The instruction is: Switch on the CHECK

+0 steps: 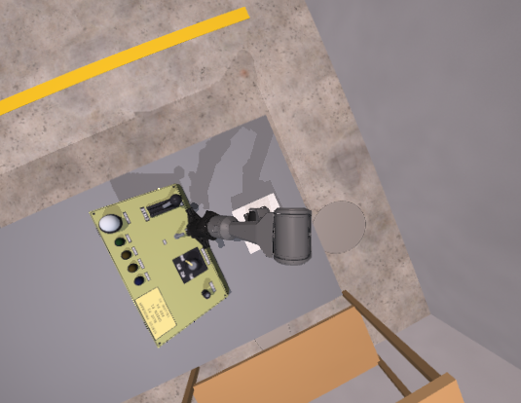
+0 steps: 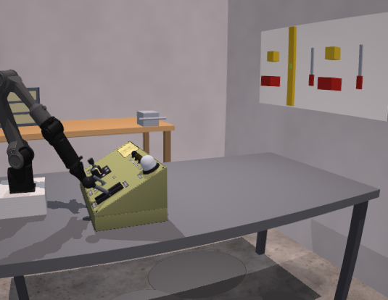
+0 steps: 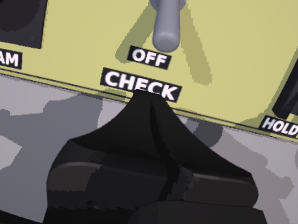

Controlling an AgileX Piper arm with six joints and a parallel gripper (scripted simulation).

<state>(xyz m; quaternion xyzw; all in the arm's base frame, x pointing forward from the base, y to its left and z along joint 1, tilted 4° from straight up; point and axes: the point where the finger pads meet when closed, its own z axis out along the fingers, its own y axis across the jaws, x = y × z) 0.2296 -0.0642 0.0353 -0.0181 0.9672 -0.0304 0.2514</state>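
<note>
Right now the check toggle is 6 cm ahead of my hand. Round my hand: small black knob (5 cm ahead, 24 cm to the left, 1 cm above); then olive console (9 cm ahead, 6 cm to the left, 2 cm below); then program rotary selector (6 cm ahead, 11 cm to the left).
</note>
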